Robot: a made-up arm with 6 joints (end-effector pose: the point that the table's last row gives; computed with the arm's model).
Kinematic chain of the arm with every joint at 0, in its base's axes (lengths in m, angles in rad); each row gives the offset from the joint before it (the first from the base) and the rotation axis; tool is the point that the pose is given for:
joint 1: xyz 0 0 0.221 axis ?
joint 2: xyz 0 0.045 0 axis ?
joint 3: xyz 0 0 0.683 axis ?
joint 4: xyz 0 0 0.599 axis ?
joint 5: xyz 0 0 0 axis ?
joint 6: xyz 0 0 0.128 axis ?
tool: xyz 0 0 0
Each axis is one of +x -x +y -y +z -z.
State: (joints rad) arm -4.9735 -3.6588 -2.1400 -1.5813 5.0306 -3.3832
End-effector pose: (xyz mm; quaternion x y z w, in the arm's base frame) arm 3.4 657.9 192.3 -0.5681 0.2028 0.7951 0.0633
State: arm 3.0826 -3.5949 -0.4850 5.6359 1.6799 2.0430
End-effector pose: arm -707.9 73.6 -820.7 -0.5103 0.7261 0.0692 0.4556
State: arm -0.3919 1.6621 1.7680 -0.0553 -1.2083 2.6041
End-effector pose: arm 584.7 -185.8 -493.0 0.8919 0.0854 0.4051 0.1820
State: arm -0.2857 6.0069 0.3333 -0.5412 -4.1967 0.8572
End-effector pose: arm -61.5 5.2 1407.7 0.6486 0.5889 -0.0054 0.4822
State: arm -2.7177 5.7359 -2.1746 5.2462 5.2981 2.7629
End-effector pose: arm 583.8 113.3 170.5 0.6740 -0.6201 0.3256 0.2350
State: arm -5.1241 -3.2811 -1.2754 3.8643 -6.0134 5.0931
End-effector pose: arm 304.6 753.6 -542.2 -0.5145 -0.4598 -0.7009 0.1807
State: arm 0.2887 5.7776 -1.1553 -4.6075 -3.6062 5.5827
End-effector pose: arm -808.3 -133.6 769.0 -0.6951 -0.0051 -0.5292 0.4867
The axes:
joint 1: +z
joint 2: +y
joint 3: +y
joint 4: +z
joint 5: +y
joint 6: +z

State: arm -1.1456 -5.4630 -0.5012 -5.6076 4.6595 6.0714
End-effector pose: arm 211.7 -552.3 1280.5 -0.0135 -0.6346 -0.3251 0.7010
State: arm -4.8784 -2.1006 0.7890 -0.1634 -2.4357 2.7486
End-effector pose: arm -238.7 -1070.5 -74.8 -0.6262 -0.7175 -0.2266 0.2045
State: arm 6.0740 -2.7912 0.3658 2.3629 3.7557 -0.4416
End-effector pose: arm -587.0 117.7 -759.0 0.0740 -0.2272 0.9709 0.0124
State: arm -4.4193 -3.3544 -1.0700 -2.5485 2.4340 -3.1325
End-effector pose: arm -184.9 617.8 -522.9 0.3641 0.0334 0.6444 0.6716
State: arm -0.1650 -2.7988 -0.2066 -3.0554 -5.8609 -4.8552
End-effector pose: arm -264.6 85.1 -1138.5 -0.6618 0.7359 -0.1220 0.0745
